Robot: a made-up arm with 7 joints. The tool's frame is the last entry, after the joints. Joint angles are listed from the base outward.
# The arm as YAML. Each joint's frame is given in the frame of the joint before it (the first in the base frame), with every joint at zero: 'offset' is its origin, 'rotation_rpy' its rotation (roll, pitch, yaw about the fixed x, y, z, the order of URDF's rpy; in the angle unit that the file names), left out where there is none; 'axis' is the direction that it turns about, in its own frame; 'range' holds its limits. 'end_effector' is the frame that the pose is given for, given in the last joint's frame.
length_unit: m
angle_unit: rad
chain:
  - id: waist
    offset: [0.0, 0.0, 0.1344]
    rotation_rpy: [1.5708, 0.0, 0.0]
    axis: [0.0, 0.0, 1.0]
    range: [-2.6, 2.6]
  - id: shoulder
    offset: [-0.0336, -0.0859, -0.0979]
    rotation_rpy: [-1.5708, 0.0, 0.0]
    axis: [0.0, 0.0, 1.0]
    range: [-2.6, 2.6]
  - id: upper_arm
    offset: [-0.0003, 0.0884, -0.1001]
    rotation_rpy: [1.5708, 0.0, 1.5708]
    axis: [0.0, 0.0, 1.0]
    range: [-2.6, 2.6]
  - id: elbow
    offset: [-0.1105, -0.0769, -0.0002]
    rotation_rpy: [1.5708, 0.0, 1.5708]
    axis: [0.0, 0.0, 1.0]
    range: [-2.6, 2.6]
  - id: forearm
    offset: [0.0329, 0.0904, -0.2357]
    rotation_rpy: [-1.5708, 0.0, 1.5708]
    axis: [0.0, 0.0, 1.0]
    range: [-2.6, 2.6]
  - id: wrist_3
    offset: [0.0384, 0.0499, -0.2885]
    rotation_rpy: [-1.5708, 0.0, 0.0]
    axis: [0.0, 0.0, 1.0]
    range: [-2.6, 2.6]
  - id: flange
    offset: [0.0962, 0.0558, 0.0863]
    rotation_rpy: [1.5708, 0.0, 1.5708]
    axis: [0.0, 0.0, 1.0]
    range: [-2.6, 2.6]
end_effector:
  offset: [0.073, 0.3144, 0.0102]
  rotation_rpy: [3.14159, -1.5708, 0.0]
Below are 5 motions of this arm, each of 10 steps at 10 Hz.
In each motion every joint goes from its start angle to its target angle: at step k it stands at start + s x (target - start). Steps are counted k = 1, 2, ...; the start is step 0. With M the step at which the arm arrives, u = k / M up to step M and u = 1 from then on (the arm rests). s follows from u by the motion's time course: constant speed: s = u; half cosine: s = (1 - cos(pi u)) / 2; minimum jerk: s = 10 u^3 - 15 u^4 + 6 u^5.
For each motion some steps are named. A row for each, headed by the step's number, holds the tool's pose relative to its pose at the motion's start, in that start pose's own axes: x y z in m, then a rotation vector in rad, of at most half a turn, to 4 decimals.
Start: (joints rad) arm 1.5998 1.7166 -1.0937 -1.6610 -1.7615 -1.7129 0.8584
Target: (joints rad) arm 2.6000 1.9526 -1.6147 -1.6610 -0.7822 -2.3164 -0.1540
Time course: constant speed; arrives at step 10
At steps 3, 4, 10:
3: -0.0230 0.0129 0.1764 -0.4373 -0.0031 -0.1056
4: -0.0295 0.0354 0.2331 -0.5805 -0.0001 -0.1368
10: -0.0517 0.3210 0.4647 -1.4327 0.0675 -0.2866

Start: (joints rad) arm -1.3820 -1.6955 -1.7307 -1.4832 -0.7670 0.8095 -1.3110
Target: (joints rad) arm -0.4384 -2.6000 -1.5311 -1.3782 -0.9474 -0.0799 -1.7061
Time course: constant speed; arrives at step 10
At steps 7, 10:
7: -0.2083 0.1550 -0.3101 0.1645 0.9646 0.5764
10: -0.4301 0.2759 -0.3611 0.4985 1.1699 0.6934

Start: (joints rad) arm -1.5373 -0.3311 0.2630 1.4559 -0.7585 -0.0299 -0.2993
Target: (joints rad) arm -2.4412 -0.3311 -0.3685 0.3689 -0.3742 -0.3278 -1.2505
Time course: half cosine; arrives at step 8
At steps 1, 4, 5, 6, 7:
1: -0.0389 0.0048 0.0036 -0.0387 0.0177 -0.0476
4: -0.3328 0.2224 0.1464 -0.5603 0.4561 -0.4882
5: -0.3241 0.3526 0.2279 -0.7978 0.7216 -0.5621
6: -0.2604 0.4600 0.2813 -1.0059 0.9614 -0.5628
7: -0.1966 0.5274 0.3020 -1.1476 1.1217 -0.5300

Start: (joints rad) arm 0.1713 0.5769 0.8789 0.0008 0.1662 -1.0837 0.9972
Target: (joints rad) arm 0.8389 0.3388 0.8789 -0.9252 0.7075 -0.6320 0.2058
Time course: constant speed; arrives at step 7
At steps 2, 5, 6, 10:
2: -0.0506 0.0385 0.0838 -0.1627 -0.3665 0.4221
5: -0.1170 0.0542 0.1746 -0.2824 -0.9254 1.0053
6: -0.1175 0.0489 0.1992 -0.2661 -1.1009 1.1847
10: -0.1004 0.0449 0.2242 -0.2140 -1.2618 1.3548

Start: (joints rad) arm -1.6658 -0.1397 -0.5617 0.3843 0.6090 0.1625 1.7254
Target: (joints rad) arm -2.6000 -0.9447 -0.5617 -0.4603 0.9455 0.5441 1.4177
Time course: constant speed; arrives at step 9
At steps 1, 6, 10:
1: -0.0183 0.0113 0.0422 -0.0777 -0.0540 0.0239
6: -0.1151 0.2306 0.1912 -0.6087 -0.2606 0.2620
10: -0.1631 0.4488 0.1593 -0.9754 -0.2879 0.5230

